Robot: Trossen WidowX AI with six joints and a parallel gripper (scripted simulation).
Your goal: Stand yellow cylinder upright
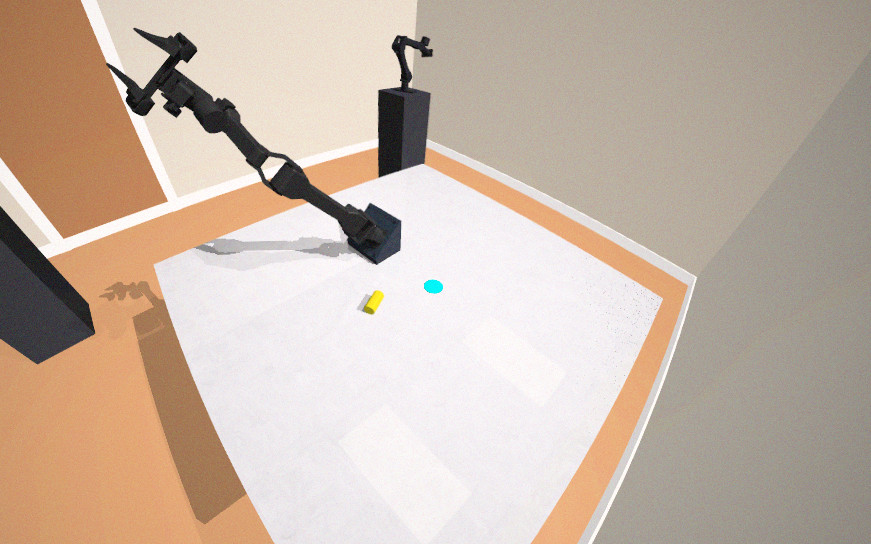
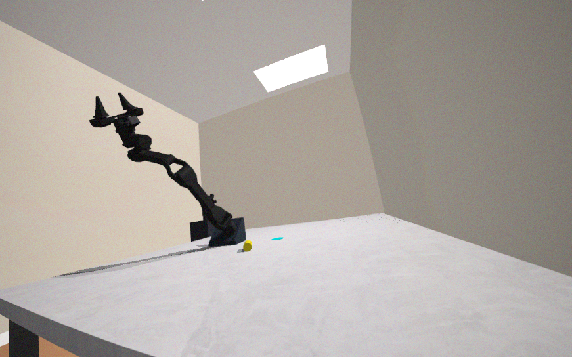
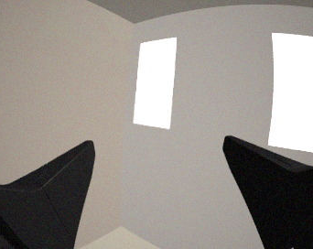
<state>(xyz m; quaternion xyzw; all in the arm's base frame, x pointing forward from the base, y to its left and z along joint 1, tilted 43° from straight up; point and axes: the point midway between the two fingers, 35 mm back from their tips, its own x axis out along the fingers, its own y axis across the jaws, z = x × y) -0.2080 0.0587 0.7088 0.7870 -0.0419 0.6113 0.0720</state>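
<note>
My gripper tip is 370 mm short of the yellow tall cylinder, 300 mm to the right of it and 630 mm above it. Round my gripper tip: cyan circle: 440 mm ahead, 480 mm to the left, 650 mm below.
</note>
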